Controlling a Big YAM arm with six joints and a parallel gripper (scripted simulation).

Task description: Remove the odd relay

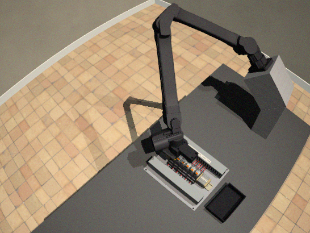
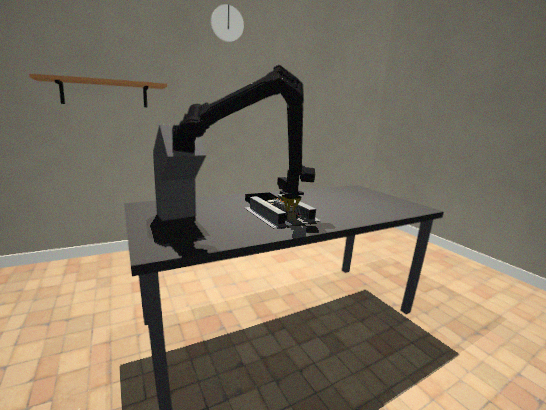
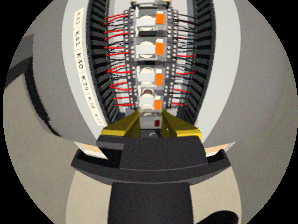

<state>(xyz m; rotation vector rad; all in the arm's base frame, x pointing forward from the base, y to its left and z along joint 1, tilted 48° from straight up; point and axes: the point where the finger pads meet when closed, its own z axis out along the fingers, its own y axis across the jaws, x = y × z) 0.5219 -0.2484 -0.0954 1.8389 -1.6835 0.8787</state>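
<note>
The relay is right at my hand. Also, from my hand: black tray: 340 mm to the left, 30 mm below, 10 mm ahead.
</note>
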